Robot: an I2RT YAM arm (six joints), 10 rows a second.
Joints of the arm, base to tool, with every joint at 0 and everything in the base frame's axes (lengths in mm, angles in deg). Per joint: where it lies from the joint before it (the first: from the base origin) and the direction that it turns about. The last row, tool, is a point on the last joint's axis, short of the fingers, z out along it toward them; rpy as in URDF.
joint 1: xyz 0 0 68 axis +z
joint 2: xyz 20 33.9 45.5 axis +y
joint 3: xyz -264 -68.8 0 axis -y
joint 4: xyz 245 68.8 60 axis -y
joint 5: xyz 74 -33.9 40.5 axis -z
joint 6: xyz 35.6 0 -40.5 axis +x
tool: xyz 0 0 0 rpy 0 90 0
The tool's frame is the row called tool.
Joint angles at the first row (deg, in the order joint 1, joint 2, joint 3, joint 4, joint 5, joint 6):
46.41 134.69 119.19 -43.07 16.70 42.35
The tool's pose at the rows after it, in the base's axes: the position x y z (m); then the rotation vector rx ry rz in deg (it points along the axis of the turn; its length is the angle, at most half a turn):
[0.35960 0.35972 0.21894 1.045 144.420 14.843]
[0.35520 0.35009 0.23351 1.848 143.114 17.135]
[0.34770 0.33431 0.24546 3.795 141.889 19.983]
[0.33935 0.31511 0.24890 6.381 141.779 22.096]
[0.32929 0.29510 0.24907 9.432 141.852 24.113]
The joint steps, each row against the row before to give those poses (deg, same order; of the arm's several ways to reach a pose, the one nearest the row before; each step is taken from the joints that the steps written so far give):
-0.26 -2.56 -0.80 0.02 -0.13 -0.34
-0.44 -3.76 -3.47 1.79 -0.65 0.08
-0.75 -5.28 -6.31 3.18 -0.99 0.85
-1.04 -5.13 -7.27 3.01 -1.28 1.37
-1.06 -5.08 -7.45 2.93 -1.26 1.77

